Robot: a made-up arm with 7 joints.
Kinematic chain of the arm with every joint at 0, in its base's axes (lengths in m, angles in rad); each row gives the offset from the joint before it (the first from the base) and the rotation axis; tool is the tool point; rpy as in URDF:
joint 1: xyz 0 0 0.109 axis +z
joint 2: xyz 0 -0.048 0.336 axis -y
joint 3: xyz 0 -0.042 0.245 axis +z
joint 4: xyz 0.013 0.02 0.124 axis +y
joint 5: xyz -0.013 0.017 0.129 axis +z
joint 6: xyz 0 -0.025 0.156 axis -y
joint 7: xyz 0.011 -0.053 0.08 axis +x
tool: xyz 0 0 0 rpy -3.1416 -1.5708 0
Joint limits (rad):
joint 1: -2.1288..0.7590
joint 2: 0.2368..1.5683
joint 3: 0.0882..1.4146
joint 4: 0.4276..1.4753
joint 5: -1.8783..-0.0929
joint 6: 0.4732..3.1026
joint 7: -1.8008..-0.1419
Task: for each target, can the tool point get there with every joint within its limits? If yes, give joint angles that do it. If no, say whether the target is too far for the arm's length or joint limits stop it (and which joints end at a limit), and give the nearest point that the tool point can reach.
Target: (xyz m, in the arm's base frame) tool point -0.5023 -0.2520 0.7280
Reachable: yes | joints 0.3876 1.1435 1.2095 0.5670 -0.4187 2.3128 -0.3121
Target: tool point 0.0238 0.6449 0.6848
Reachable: yes | joints -1.6270 1.3215 0.5513 0.6629 -0.6980 1.4704 -1.1938
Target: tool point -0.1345 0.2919 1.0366
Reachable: yes | joints -1.1665 0.5598 0.2425 0.5589 -1.0551 1.7465 -1.1447
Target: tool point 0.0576 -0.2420 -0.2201
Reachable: no: joint limits stop it (at a limit: joint 1, joint 2, joint 3, joint 4, joint 5) | nearest point -0.4158 -0.4381 0.3425 | short by 0.761 m
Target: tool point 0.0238 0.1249 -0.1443
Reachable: no: joint limits stop it (at a limit: joint 2, joint 3, joint 4, joint 5) | nearest point 0.0924 0.4852 0.3570 | short by 0.621 m
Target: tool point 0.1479 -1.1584 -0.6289
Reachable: no: too far | nearest point -0.4338 -0.4700 0.3462 | short by 1.328 m
